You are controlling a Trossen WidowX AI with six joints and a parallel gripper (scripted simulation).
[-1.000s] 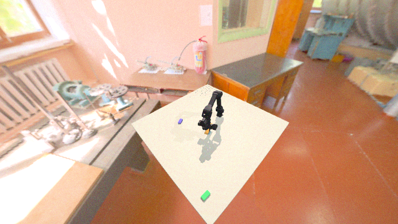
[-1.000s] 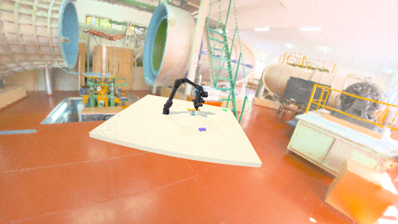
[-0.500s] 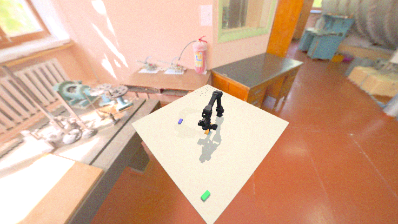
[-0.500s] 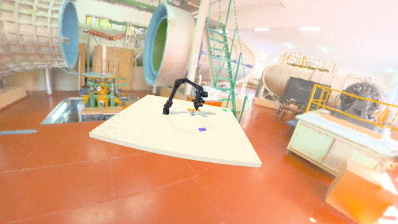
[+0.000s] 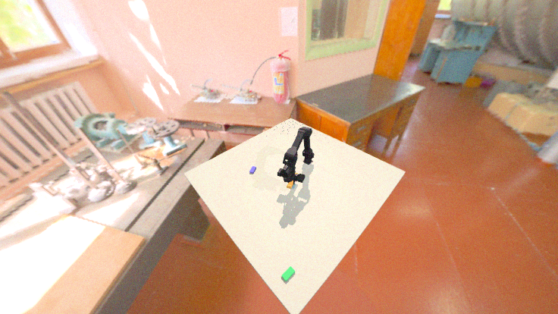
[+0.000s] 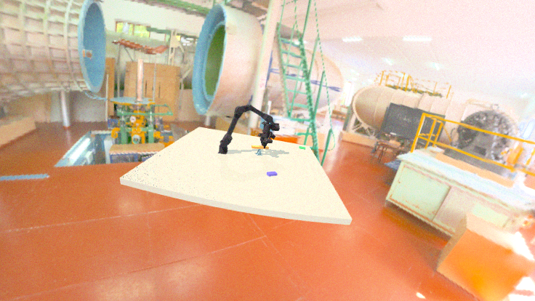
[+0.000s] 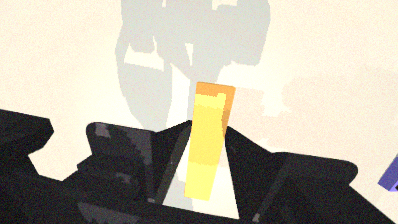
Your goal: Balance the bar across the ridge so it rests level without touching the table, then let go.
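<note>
Right now the bar is 30 mm behind my gripper tip and 10 mm to the right of it. Also, from my gripper tip: purple block: 360 mm to the right, 80 mm ahead, 60 mm below; then green block: 420 mm ahead, 390 mm to the left, 60 mm below.
</note>
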